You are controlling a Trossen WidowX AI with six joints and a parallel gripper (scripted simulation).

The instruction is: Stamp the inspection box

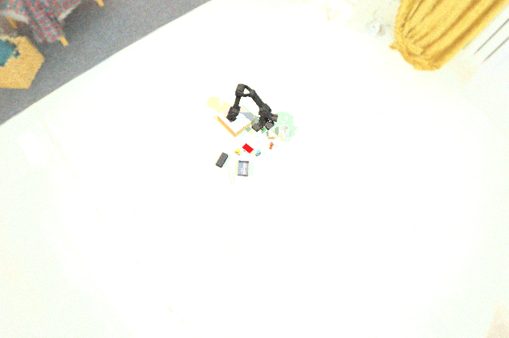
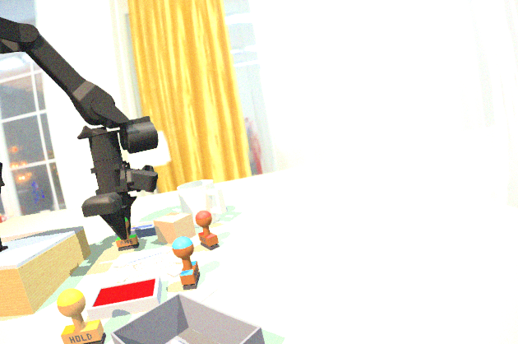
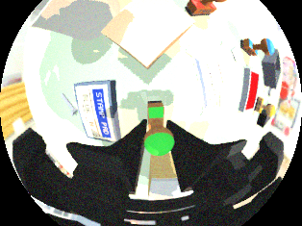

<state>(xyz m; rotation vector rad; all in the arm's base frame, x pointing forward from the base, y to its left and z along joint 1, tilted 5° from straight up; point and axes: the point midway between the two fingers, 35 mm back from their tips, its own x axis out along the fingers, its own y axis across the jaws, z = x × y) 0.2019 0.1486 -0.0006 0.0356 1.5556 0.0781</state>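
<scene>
Right now my gripper tip is 6 cm short of the red ink pad, 20 cm to the left of it and 2 cm above it. From my gripper tip the other things lie so: green-topped pass stamp: right at my gripper tip; pale paper card: 6 cm ahead, 9 cm to the right, 3 cm below; cardboard box: 10 cm ahead, 2 cm to the left.
</scene>
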